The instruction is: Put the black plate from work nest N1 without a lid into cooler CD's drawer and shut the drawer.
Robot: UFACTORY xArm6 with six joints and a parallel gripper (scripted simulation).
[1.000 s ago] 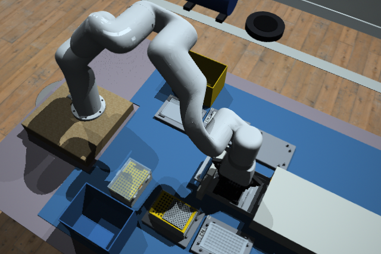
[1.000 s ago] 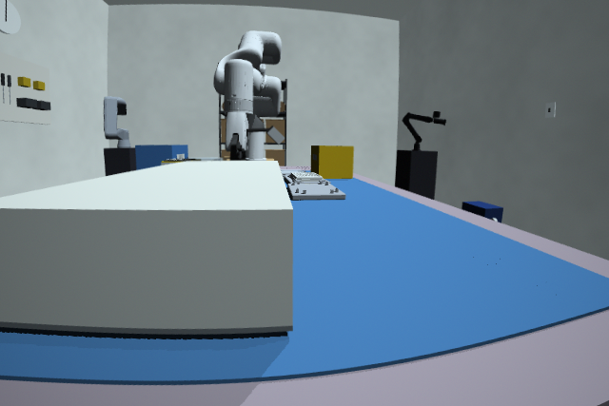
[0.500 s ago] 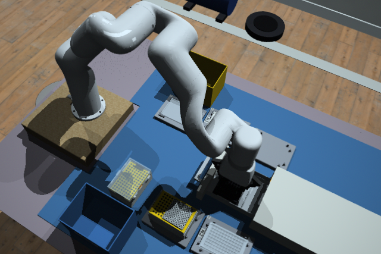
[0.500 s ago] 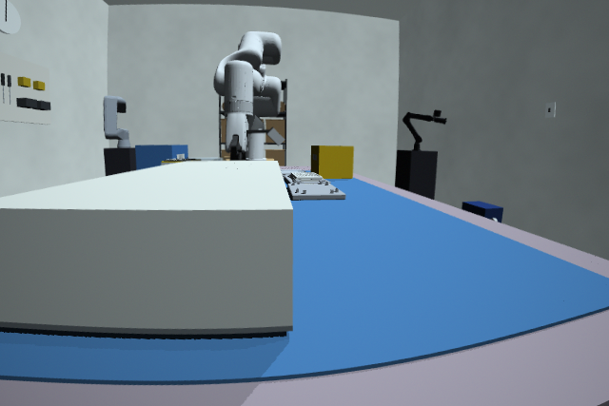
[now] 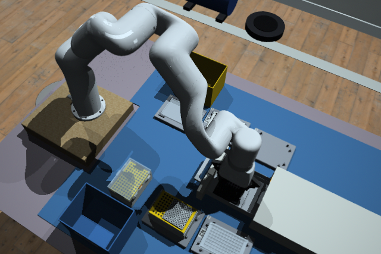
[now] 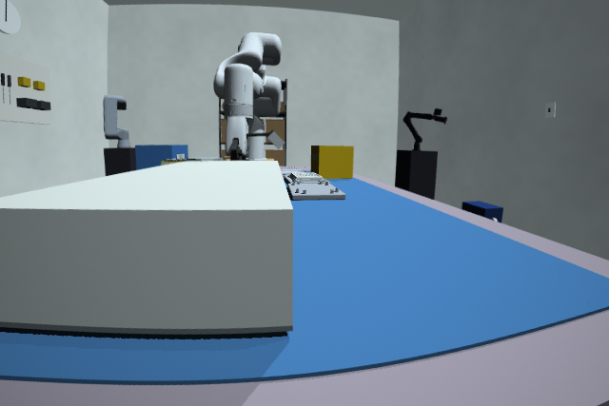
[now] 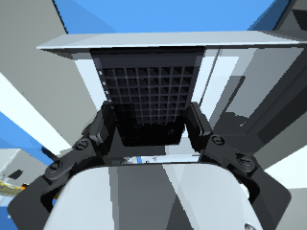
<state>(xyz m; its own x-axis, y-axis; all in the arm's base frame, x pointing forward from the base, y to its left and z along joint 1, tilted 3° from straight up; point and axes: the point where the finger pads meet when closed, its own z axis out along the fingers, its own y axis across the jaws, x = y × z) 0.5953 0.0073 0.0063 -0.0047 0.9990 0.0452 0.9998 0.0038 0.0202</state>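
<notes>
Right now the black plate is 10 mm below my hand. Also, from my hand: cooler drawer: 30 mm ahead, 10 mm below; grey nest: 190 mm to the left, 60 mm ahead, 30 mm below; white plate: 190 mm to the right, 60 mm ahead, 20 mm below.
</notes>
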